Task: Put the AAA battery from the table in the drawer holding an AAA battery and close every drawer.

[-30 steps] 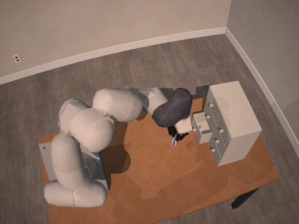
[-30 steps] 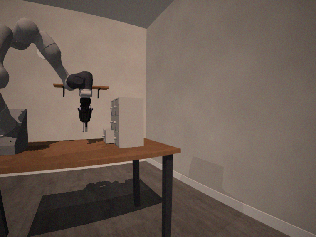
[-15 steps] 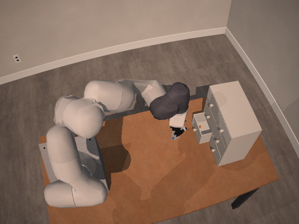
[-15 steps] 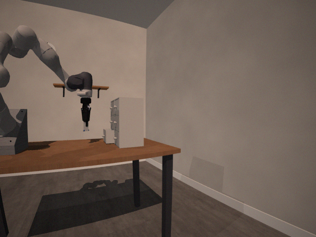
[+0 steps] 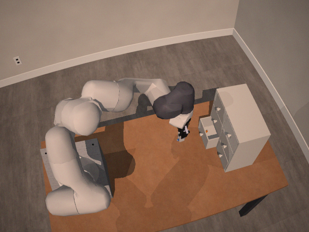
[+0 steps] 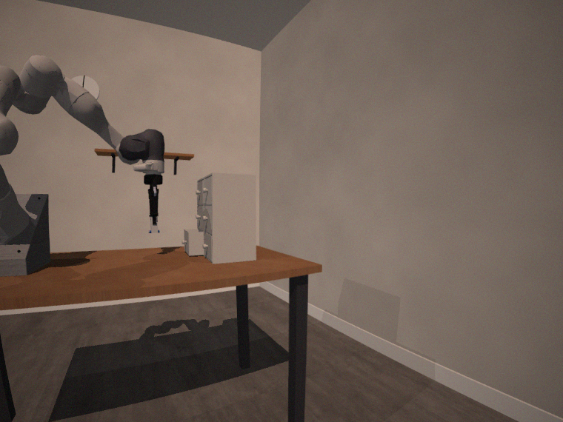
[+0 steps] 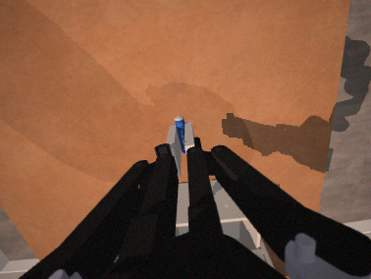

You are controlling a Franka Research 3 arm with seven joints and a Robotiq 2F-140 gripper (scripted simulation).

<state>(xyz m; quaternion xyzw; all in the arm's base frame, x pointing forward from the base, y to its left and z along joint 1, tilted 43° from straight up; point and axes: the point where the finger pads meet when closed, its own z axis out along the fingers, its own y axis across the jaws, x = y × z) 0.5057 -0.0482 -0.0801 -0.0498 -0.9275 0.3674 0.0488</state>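
My gripper is now 170 mm short of the orange battery, 120 mm above it and 30 mm to the right of it. The rest, counted from my hand: blue AAA battery 30 mm below.
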